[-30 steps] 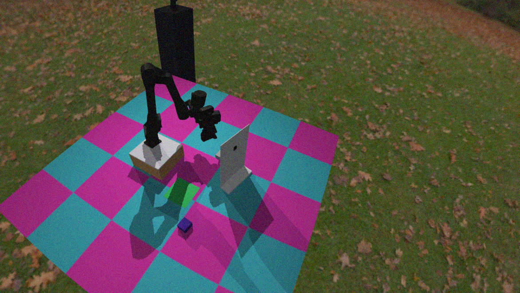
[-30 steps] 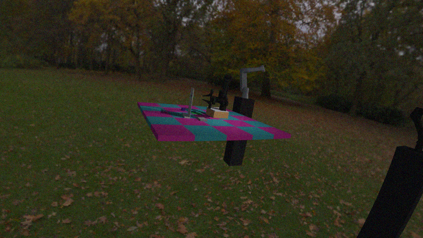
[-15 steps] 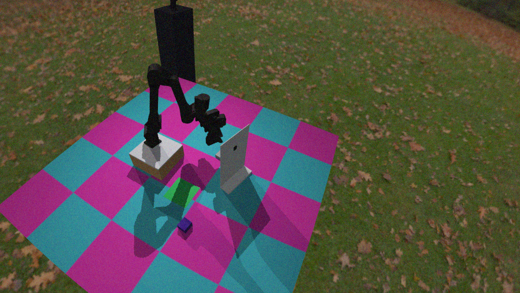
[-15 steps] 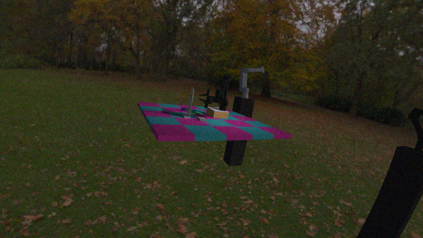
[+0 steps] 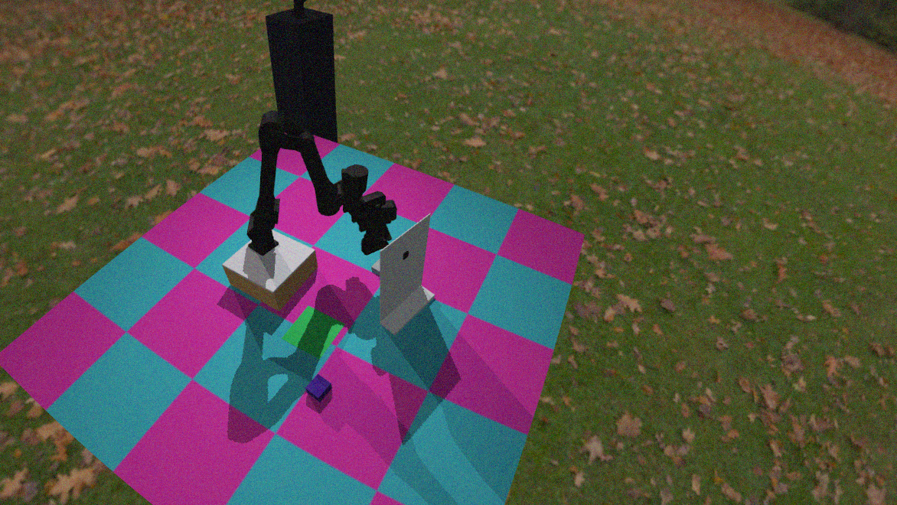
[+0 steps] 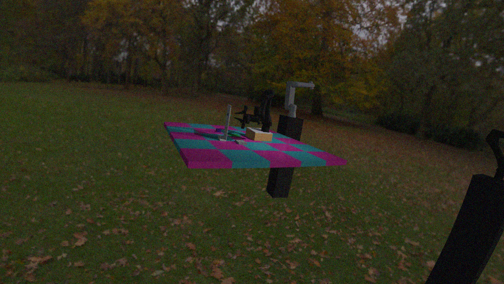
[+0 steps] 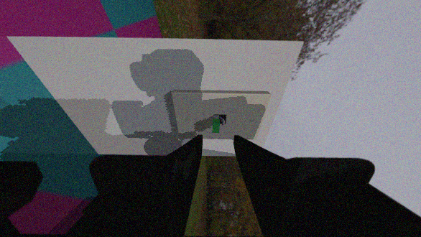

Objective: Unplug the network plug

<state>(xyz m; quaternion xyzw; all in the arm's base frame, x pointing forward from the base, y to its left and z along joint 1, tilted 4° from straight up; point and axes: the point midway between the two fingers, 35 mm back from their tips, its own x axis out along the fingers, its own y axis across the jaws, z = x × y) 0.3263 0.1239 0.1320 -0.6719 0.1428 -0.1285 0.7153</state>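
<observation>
My gripper tip is now 4 cm short of the network plug and 1 cm to the left of it. Also, from my gripper tip: green marked square: 9 cm behind, 21 cm to the right, 20 cm below; then block: 3 cm ahead, 33 cm to the right, 19 cm below; then upright panel: 6 cm ahead, 1 cm to the right, 8 cm below.
</observation>
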